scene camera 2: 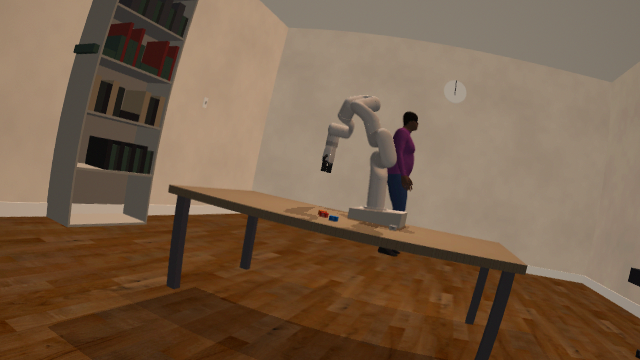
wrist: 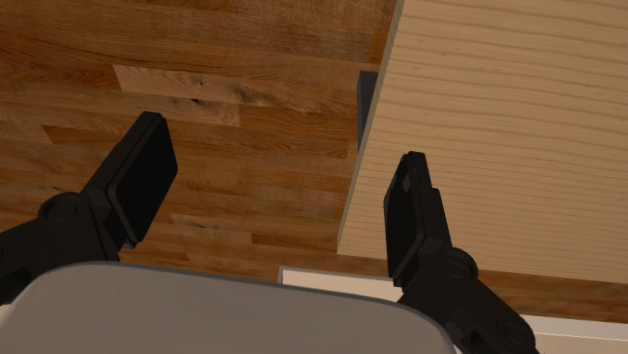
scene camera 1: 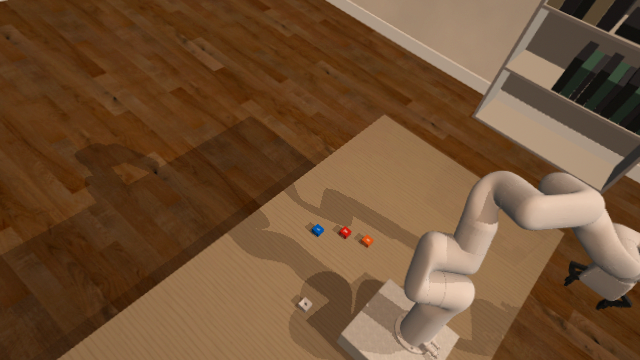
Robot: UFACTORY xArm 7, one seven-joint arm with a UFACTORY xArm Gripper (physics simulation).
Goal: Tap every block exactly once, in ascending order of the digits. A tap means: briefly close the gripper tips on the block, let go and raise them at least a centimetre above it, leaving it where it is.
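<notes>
A blue block (scene camera 1: 318,230) (scene camera 2: 333,218), a red block (scene camera 1: 345,232) and an orange block (scene camera 1: 367,241) sit apart in a loose row on the table (scene camera 1: 395,155) (scene camera 2: 450,241). A white block (scene camera 1: 305,304) (scene camera 2: 393,227) sits apart from them, near the robot's base. The digits are too small to read. In scene camera 2 the red and orange blocks overlap. My gripper (scene camera 1: 583,295) (scene camera 2: 326,171) (wrist: 283,158) is open and empty, high above the table's level and off to the side of the blocks. No block shows in the wrist view.
The arm's pale base block (scene camera 1: 367,327) (scene camera 2: 375,217) stands on the table beside the white block. In the wrist view the table's edge and corner lie under the right finger, with wooden floor under the left. A bookshelf (scene camera 1: 489,100) (scene camera 2: 61,190) and a person (scene camera 2: 406,150) stand beyond the table.
</notes>
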